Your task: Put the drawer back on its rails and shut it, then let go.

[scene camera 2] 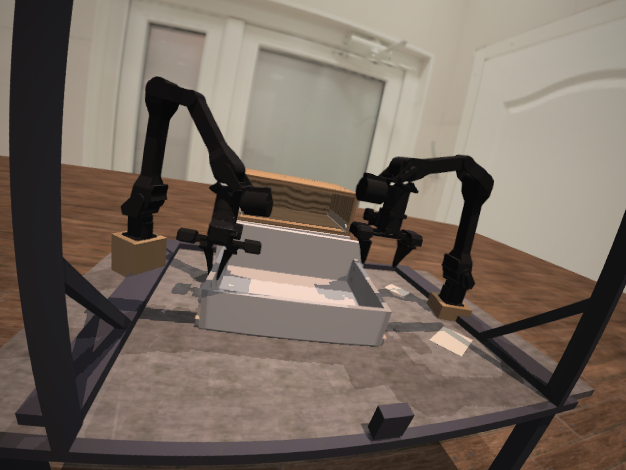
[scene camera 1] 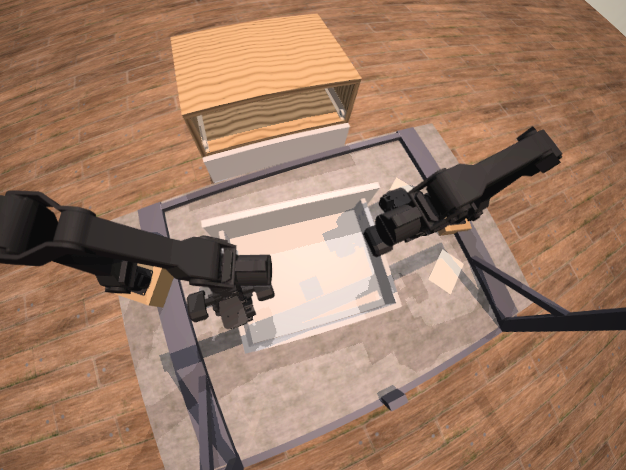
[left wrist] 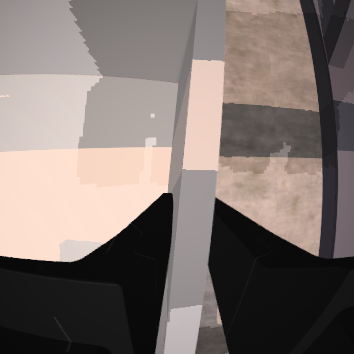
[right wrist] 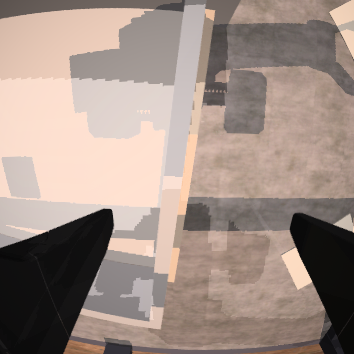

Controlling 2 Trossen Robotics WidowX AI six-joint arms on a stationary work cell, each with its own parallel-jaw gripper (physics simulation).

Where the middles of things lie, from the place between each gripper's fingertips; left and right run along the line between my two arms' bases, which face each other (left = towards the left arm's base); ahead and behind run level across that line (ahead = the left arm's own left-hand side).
Scene:
Right now the white drawer (scene camera 1: 325,276) is 20 cm to the left of my right hand and 6 cm below it. The rest, counted from my right hand: wooden cabinet (scene camera 1: 235,127) (54 cm ahead, 22 cm to the left, 8 cm below); wooden cabinet top (scene camera 1: 219,68) (54 cm ahead, 22 cm to the left, 13 cm above); dark block (scene camera 2: 390,420) (39 cm behind, 11 cm below, 7 cm to the left).
My left gripper is now 200 mm to the left of the white drawer, 70 mm short of it and 10 mm below it. Round my left hand: wooden cabinet 610 mm ahead, 180 mm to the right, 10 mm below; then tan arm base (scene camera 2: 128,256) 240 mm to the left, 130 mm ahead, 20 mm below; then dark block 320 mm to the right, 320 mm behind, 40 mm below.

